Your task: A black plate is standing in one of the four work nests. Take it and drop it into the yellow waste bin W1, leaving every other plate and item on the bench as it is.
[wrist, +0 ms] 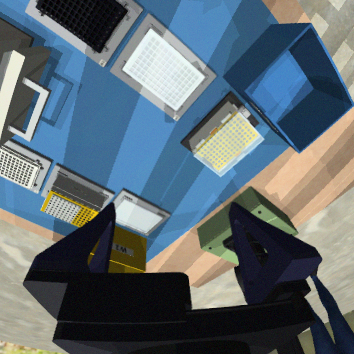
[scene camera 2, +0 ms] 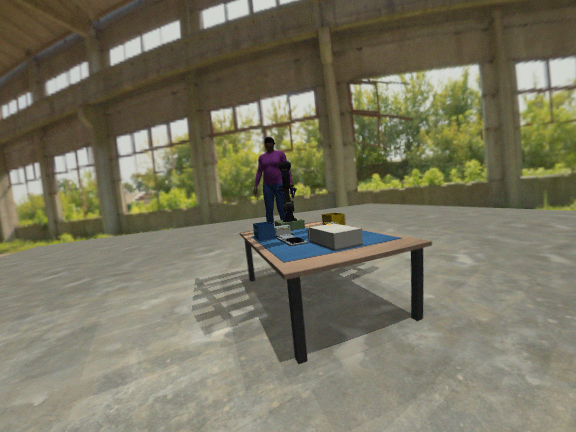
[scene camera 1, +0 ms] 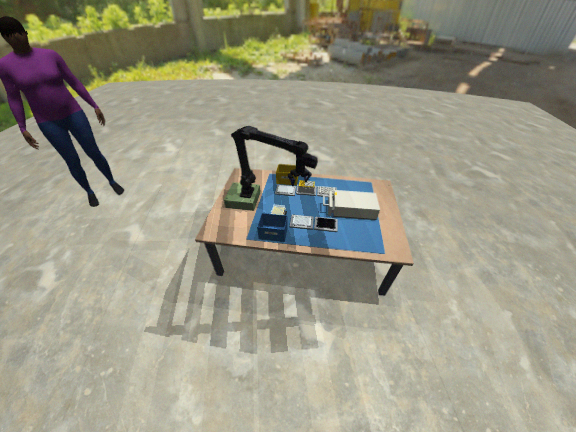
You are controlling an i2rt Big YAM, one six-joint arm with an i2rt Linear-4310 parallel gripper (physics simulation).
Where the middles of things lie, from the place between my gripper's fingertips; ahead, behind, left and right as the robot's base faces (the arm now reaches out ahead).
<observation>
Now: hand 20 mm short of the yellow-and-white rack [wrist: 68, 200], 330 mm to the right of it and 260 mm above it. From my hand the other things lie so: large grey box [scene camera 1: 348, 204] (370 mm ahead, 160 mm to the left, 250 mm below).
</observation>
